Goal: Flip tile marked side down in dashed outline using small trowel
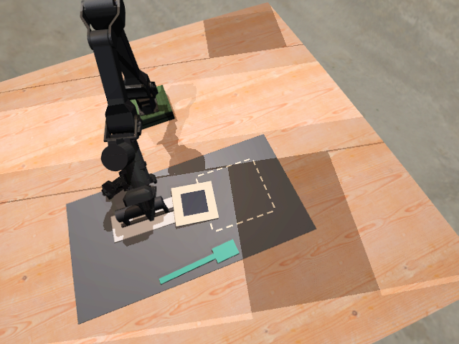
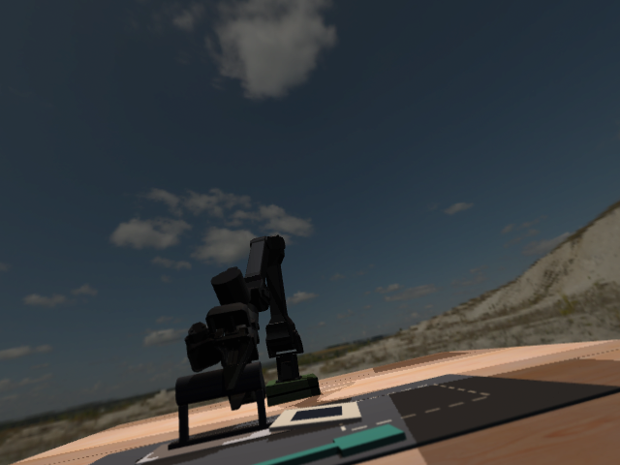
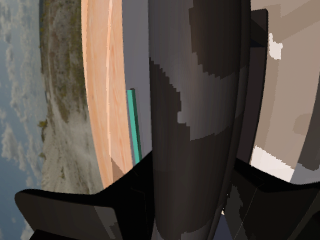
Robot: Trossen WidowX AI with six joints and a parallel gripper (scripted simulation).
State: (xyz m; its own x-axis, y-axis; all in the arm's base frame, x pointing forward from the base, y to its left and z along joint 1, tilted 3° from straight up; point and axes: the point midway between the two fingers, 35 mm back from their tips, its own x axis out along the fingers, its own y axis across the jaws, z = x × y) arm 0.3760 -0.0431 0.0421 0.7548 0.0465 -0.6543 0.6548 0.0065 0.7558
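My gripper tip is 13 cm short of the flat teal tool, 11 cm to the right of it and 5 cm above it. From my gripper tip the other things lie so: tile 3 cm behind, 11 cm to the left, 5 cm below; then grey mat 7 cm to the left, 7 cm below.
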